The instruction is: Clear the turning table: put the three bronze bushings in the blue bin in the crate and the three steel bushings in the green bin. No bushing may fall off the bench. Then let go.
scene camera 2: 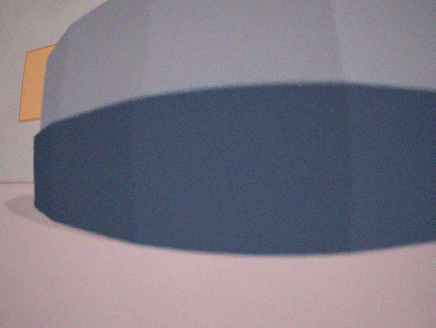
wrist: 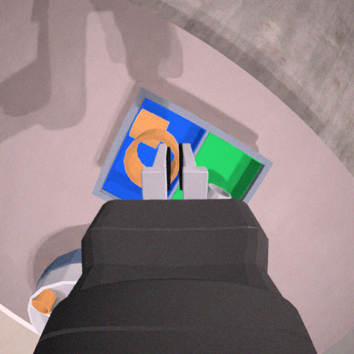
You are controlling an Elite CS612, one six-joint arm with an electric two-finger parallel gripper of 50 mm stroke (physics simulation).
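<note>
My gripper (wrist: 174, 157) is shut on the wall of a bronze bushing (wrist: 131, 162), a ring seen end-on in the wrist view. The ring hangs over the blue bin (wrist: 184, 127) of the crate (wrist: 267, 165). Another bronze bushing (wrist: 149, 123) lies on its side in the blue bin, partly behind the held ring. A steel bushing (wrist: 219, 191) lies in the green bin (wrist: 220, 154), partly hidden by the gripper. A third bronze bushing (wrist: 44, 301) is on the turning table (wrist: 62, 290) (scene camera 2: 240, 170) at lower left. The gripper body hides much of that table. Other steel bushings do not show.
The crate stands on the pinkish bench (wrist: 305, 210) (scene camera 2: 200, 290), whose curved edge runs along the upper right of the wrist view. The turning table's side fills much of the scene view. An orange panel (scene camera 2: 35, 85) shows behind it at left.
</note>
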